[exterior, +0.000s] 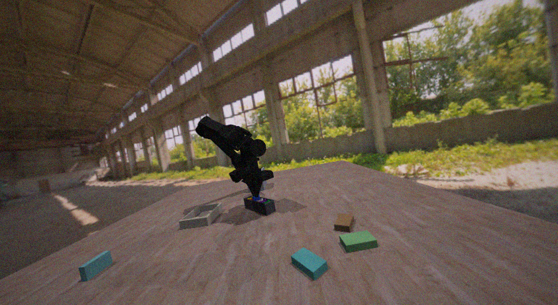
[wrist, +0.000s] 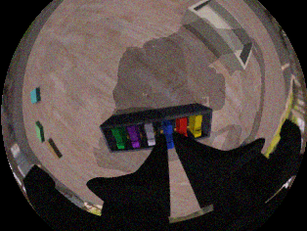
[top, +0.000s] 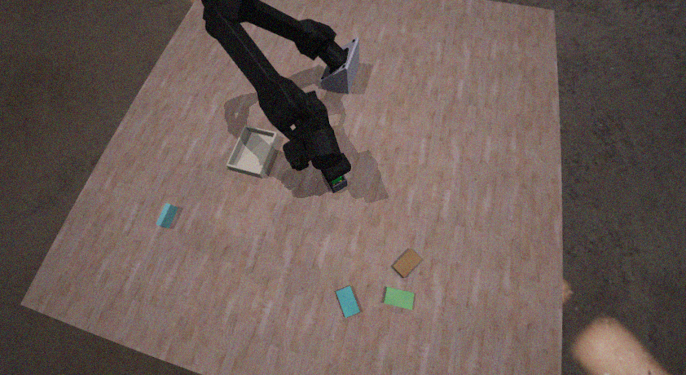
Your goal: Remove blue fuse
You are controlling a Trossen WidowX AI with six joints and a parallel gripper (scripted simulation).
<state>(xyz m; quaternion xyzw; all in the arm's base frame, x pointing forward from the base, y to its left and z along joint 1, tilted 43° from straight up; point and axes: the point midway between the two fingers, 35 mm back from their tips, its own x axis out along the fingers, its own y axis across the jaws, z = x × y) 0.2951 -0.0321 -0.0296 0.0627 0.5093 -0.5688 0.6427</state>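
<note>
The grey tray is 20 mm behind my gripper tip, 210 mm to the right of it and 40 mm below it. Round my gripper tip: teal block 340 mm ahead, 100 mm to the left, 40 mm below; blue fuse 10 mm below; brown block 230 mm ahead, 230 mm to the left, 40 mm below.
</note>
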